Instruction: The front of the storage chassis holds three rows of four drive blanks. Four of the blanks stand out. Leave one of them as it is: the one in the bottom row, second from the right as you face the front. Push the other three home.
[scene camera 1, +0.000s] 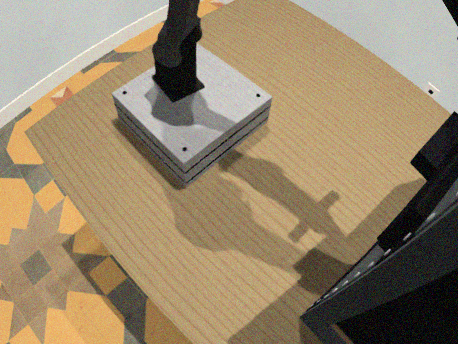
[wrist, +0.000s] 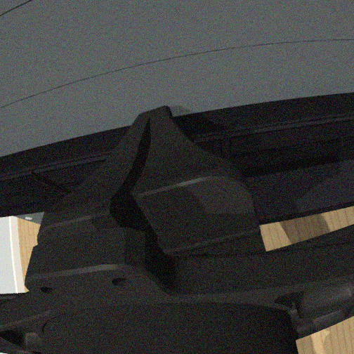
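Note:
The dark storage chassis (scene camera 1: 390, 277) (wrist: 240, 70) fills the lower right of the scene view, cut off by the frame. In the wrist view its grey surface spans the top, with a dark front band below. The separate drive blanks are too dark to tell apart, so which ones stand out cannot be told. My gripper (wrist: 160, 127) is shut and empty. In the wrist view its fingertips overlap the upper edge of the dark band; whether they touch it is unclear. The fingers hide part of the band. In the scene view, my fingertips cannot be made out.
My arm's grey base block (scene camera 1: 215, 75) stands on the wooden table (scene camera 1: 320, 90) at the upper left of the scene view. The arm's shadow falls across the table towards the chassis. Black parts (scene camera 1: 435, 155) reach in at the right edge, beside the chassis.

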